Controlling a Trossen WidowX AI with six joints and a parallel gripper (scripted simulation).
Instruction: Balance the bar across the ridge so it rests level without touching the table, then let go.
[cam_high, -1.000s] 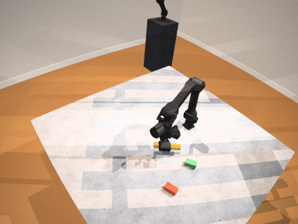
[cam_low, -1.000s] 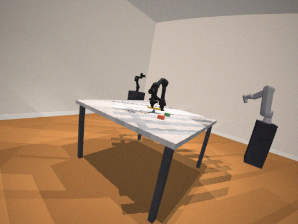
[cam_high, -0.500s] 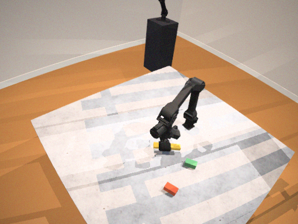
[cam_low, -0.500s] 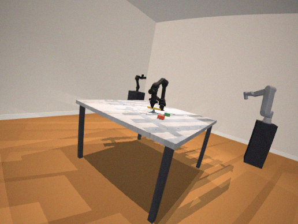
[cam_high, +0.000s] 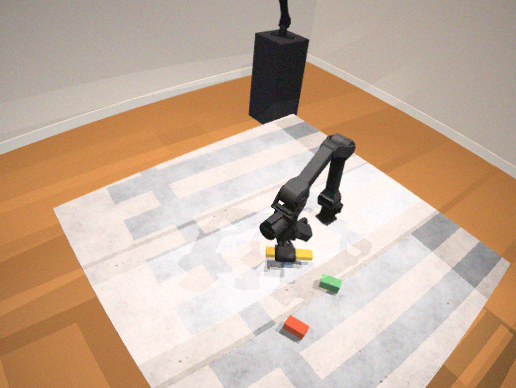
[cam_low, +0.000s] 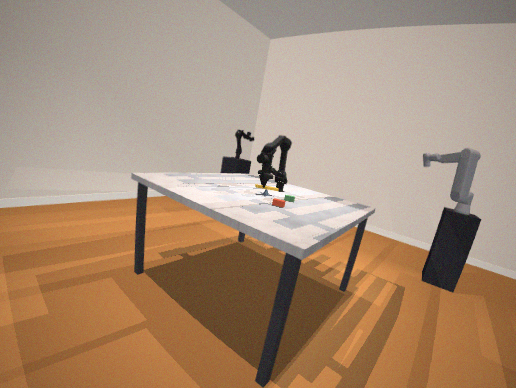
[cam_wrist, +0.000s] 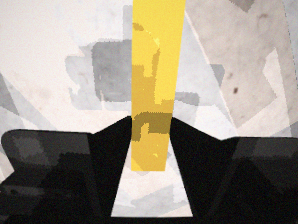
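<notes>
Now: gripper tip 2 cm to the right of the bar and 2 cm past it. From my gripper tip the other things lie so: red block: 22 cm to the left, 13 cm ahead, 3 cm below; green block: 17 cm to the left, 7 cm behind, 3 cm below.
</notes>
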